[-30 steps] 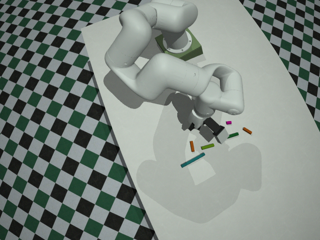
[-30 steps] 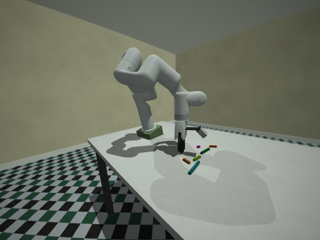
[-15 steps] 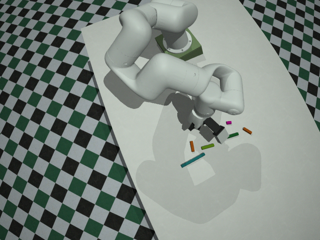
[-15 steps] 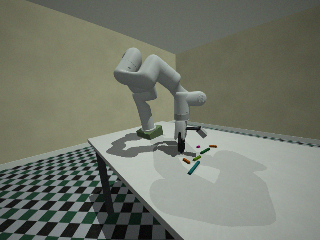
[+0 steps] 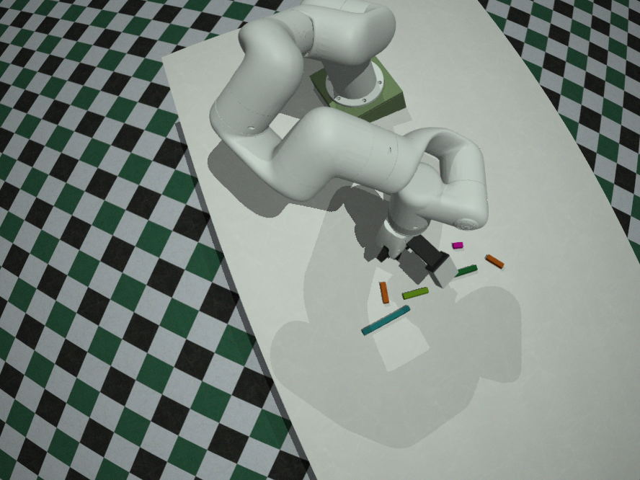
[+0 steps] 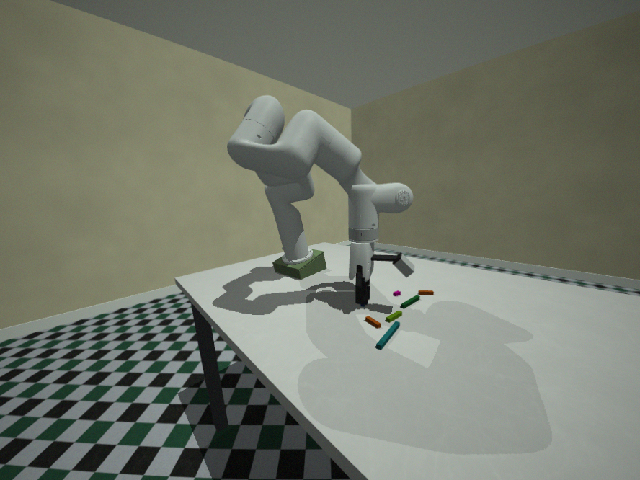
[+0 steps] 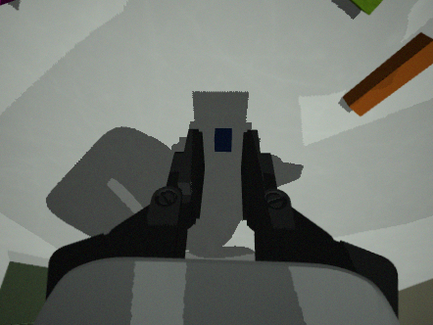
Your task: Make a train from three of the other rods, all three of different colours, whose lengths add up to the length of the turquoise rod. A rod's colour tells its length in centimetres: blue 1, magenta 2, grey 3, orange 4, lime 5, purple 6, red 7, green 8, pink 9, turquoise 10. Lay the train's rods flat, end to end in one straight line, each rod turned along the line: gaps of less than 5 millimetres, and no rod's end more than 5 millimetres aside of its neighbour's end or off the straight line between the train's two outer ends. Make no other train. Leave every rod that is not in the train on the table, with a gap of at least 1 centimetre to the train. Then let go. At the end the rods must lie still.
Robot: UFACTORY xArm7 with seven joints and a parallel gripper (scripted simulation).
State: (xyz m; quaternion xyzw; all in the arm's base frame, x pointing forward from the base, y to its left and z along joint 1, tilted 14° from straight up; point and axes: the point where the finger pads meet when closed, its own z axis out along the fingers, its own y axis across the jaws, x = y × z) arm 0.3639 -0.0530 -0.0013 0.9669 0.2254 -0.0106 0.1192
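The blue rod lies 30 mm below my hand. The rest, counted from my hand: magenta rod 120 mm to the left, 30 mm below, 30 mm ahead; then orange rod 70 mm ahead, 50 mm to the right, 30 mm below; then lime rod 90 mm ahead, 30 mm below.
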